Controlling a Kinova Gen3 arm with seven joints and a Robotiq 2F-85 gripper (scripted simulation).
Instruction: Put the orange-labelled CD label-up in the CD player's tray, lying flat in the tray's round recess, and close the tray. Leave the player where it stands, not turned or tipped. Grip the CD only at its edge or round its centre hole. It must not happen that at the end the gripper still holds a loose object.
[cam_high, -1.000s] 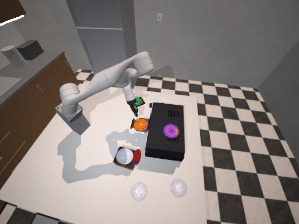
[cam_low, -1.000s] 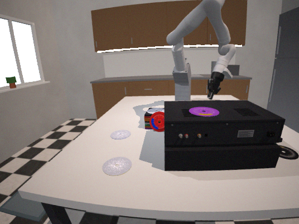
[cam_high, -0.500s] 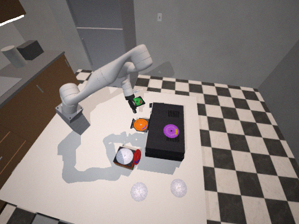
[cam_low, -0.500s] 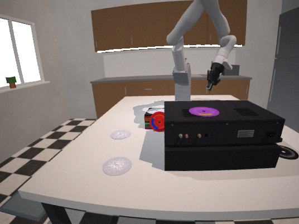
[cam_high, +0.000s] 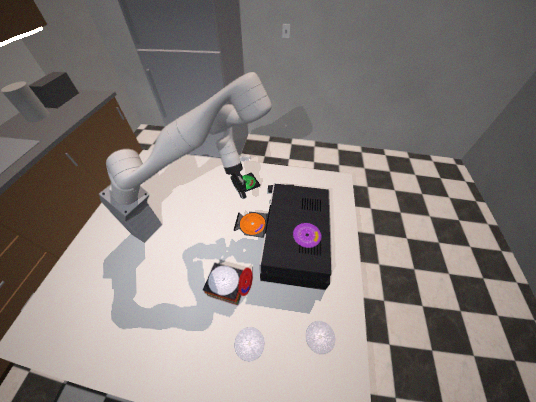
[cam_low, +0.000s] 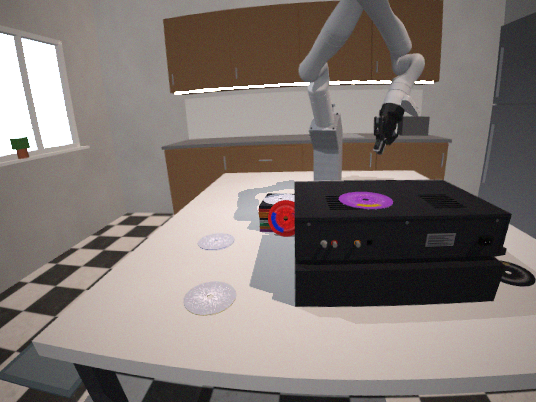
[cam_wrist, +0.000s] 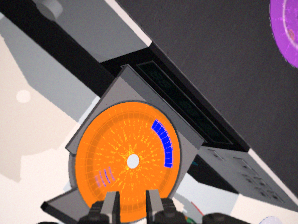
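My hand is 10 cm short of the cyan display strip, 16 cm to the left of it and 22 cm above it. The rest, counted from my hand: case 2 cm behind, 32 cm to the left, 27 cm below.
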